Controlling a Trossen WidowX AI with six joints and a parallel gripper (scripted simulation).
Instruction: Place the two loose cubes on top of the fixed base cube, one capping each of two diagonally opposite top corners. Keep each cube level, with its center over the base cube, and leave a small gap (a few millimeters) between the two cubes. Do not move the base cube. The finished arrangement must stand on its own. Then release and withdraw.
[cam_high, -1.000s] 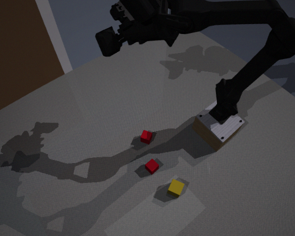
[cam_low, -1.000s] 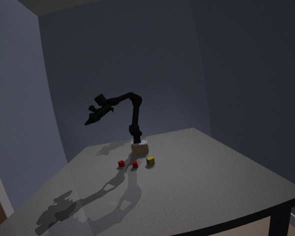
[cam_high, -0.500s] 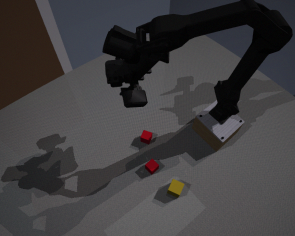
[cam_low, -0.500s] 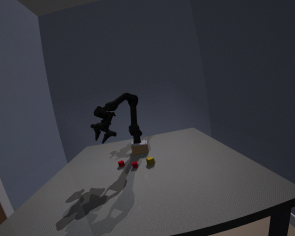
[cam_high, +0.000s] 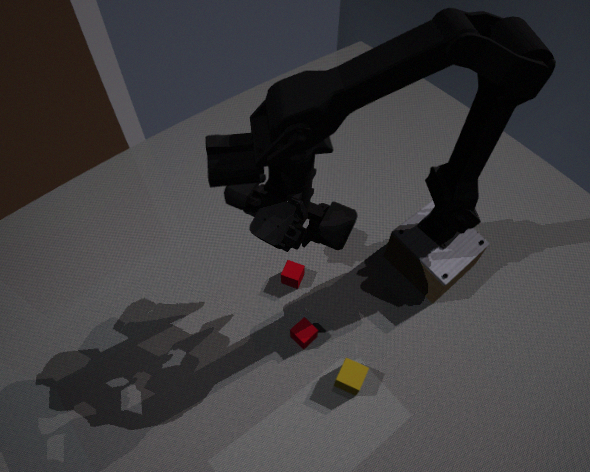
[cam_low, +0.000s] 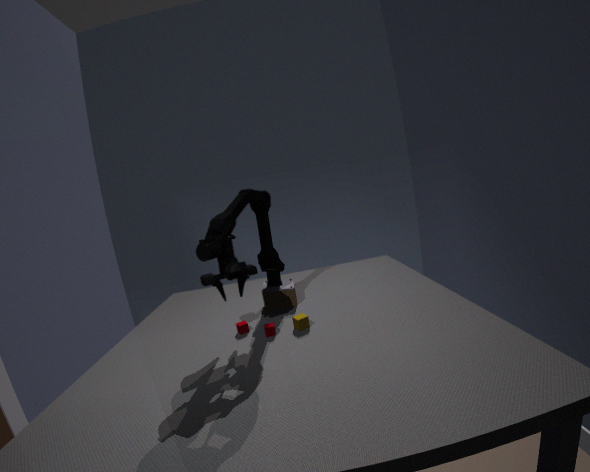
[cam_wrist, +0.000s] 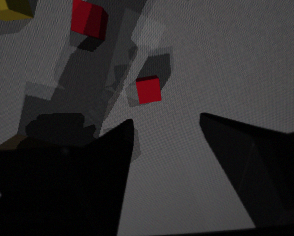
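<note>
Now: gripper tip 6 cm short of the yellow base cube, 21 cm to the right of it and 11 cm above it.
</note>
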